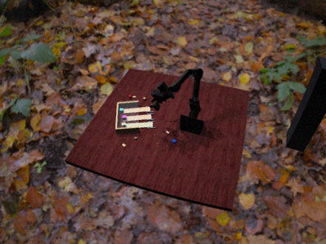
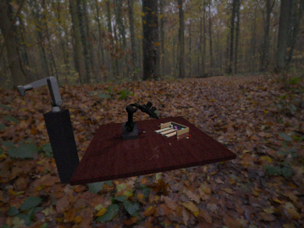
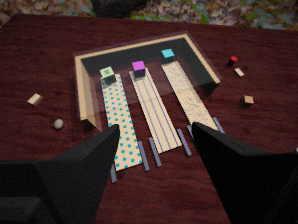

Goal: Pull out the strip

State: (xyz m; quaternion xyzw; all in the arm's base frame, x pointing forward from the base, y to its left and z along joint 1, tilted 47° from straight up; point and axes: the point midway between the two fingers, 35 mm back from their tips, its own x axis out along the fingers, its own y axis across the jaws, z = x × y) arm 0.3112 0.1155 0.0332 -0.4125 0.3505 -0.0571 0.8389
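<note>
The strip is 18 cm below my gripper tip, 13 cm ahead of it and 2 cm to the left of it.
</note>
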